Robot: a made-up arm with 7 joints.
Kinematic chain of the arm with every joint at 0, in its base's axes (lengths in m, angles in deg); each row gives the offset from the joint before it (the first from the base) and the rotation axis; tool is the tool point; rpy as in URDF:
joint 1: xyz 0 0 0 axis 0.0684 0.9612 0.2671
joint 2: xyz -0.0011 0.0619 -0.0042 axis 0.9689 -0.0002 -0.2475
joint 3: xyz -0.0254 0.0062 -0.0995 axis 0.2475 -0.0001 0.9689
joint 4: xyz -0.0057 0 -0.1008 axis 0.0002 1 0
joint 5: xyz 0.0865 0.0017 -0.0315 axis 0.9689 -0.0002 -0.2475
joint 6: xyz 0.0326 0 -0.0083 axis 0.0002 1 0
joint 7: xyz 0.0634 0 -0.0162 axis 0.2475 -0.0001 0.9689
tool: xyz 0 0 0 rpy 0 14.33 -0.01
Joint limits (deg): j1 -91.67..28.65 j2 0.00..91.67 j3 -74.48..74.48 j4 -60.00..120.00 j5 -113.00..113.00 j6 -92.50..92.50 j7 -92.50..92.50
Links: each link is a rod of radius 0.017 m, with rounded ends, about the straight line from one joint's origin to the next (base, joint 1, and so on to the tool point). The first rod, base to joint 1, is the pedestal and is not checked.
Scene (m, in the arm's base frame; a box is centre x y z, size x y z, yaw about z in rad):
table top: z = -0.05
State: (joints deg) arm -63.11 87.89 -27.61 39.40 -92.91 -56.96 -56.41
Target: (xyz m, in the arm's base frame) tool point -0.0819 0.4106 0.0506
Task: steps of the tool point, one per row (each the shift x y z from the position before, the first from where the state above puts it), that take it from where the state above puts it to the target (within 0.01 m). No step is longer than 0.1 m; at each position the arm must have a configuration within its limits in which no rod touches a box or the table.
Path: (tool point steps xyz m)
1: -0.0078 0.0444 -0.0424
2: -0.0328 0.0418 -0.0395
3: -0.0559 0.0316 -0.0271
4: -0.0703 0.0137 -0.0071
5: -0.0713 -0.0088 0.0149
6: -0.0582 -0.0316 0.0320

